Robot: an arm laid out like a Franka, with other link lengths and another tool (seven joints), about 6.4 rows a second.
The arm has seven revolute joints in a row. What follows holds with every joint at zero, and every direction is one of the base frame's.
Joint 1 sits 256.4 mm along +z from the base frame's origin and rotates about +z.
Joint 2 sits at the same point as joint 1 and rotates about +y.
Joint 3 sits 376.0 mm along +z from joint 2 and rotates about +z.
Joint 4 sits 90.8 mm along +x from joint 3 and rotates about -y.
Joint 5 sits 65.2 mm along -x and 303.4 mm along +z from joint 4 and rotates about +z.
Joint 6 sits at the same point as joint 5 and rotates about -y.
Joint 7 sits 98.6 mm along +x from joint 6 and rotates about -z.
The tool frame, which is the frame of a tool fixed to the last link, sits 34.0 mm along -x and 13.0 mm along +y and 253.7 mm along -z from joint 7; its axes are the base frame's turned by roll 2.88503, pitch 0.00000 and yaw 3.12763 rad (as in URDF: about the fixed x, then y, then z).
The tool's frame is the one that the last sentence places.
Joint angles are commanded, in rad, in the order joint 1, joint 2, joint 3, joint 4, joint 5, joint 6, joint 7. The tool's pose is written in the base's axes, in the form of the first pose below.
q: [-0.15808, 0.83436, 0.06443, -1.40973, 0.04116, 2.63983, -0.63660]
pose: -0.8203, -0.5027, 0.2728; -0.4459, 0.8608, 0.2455; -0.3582, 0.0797, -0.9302; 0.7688, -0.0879, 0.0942
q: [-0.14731, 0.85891, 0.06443, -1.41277, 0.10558, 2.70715, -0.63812]
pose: -0.8190, -0.4757, 0.3210; -0.4004, 0.8744, 0.2742; -0.4111, 0.0960, -0.9065; 0.7783, -0.0783, 0.0844
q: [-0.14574, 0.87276, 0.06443, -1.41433, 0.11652, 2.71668, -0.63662]
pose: -0.8244, -0.4680, 0.3183; -0.3898, 0.8772, 0.2802; -0.4103, 0.1069, -0.9056; 0.7774, -0.0766, 0.0745
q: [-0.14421, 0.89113, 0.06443, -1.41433, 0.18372, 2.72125, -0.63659]
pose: -0.8446, -0.4280, 0.3216; -0.3317, 0.8899, 0.3130; -0.4202, 0.1577, -0.8936; 0.7752, -0.0721, 0.0609
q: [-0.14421, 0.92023, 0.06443, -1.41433, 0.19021, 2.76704, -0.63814]
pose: -0.8419, -0.4200, 0.3389; -0.3229, 0.8951, 0.3073; -0.4324, 0.1493, -0.8892; 0.7783, -0.0745, 0.0454
